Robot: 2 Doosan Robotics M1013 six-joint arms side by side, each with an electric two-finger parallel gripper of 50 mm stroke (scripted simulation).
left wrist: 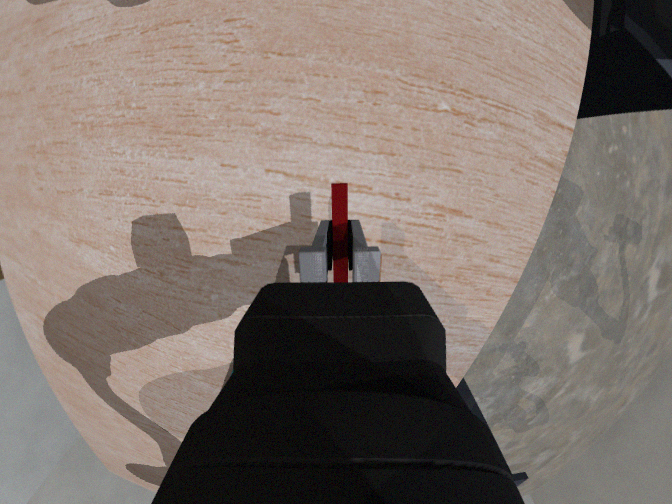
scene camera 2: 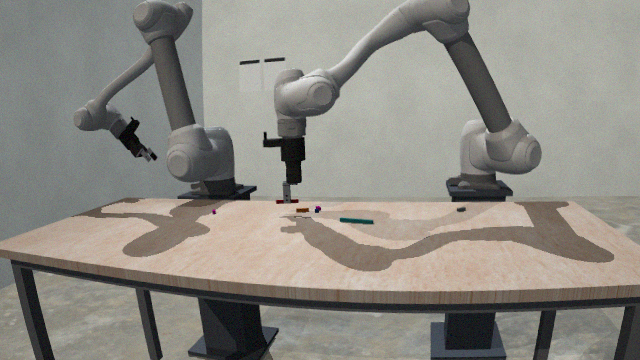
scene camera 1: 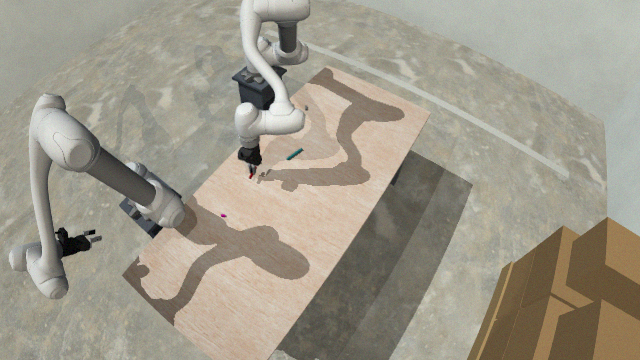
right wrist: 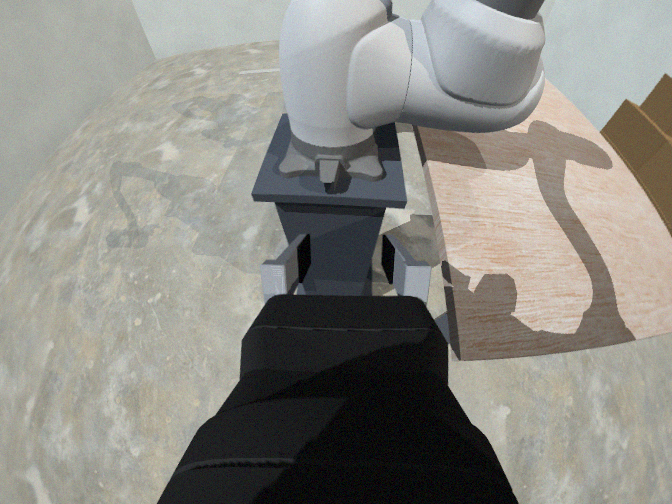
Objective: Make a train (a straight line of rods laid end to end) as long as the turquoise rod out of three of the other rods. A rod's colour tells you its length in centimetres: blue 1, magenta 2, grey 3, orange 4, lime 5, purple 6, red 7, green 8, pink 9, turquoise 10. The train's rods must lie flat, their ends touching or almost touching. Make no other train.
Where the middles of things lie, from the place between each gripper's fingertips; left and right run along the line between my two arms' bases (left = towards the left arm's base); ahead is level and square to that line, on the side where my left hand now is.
Labels:
Now: the red rod [left wrist: 339,190] 2 cm below my left hand [scene camera 2: 287,202].
Right now my right hand is 44 cm short of the red rod, 70 cm to the right of it and 12 cm above it.

